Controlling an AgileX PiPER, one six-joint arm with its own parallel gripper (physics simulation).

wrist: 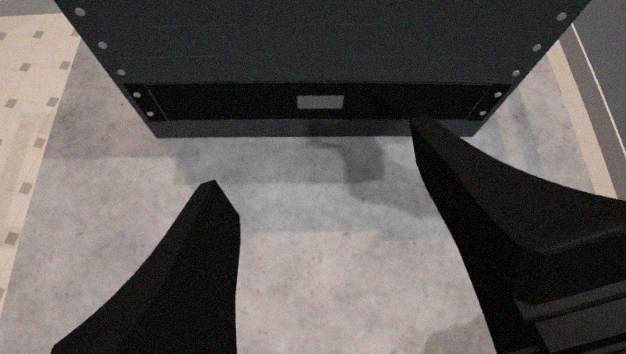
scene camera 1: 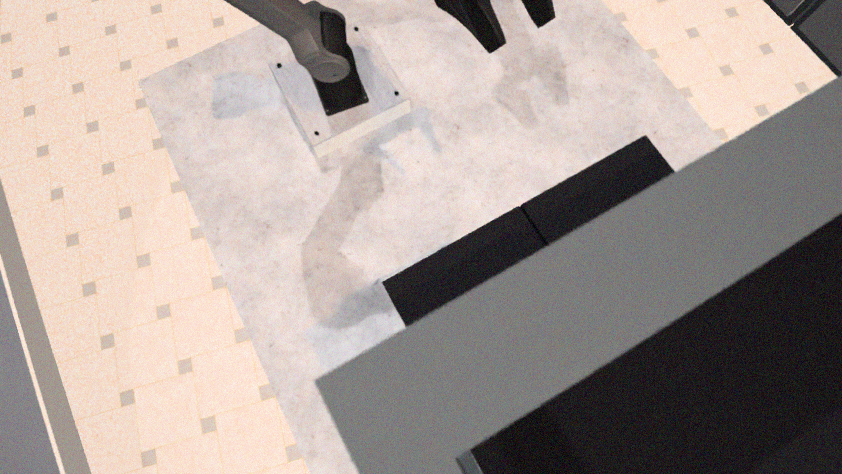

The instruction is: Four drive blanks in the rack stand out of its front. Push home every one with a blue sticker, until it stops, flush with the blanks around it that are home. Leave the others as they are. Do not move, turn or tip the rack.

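Note:
The rack shows as a broad grey band in the scene view and as a dark front with round screws down both sides in the wrist view. Two black flat-topped pieces stand side by side out past the grey band, with a narrow gap between them; whether they are drive blanks, I cannot tell. No blue sticker shows in either view. My gripper is open, its fingers wide apart with nothing between them. It is in front of the rack, apart from it in the scene view.
A black panel with a grey label is low on the rack front. The arm's pale base plate stands on the mottled grey mat. Tiled floor surrounds the mat. Shadows fall across the mat.

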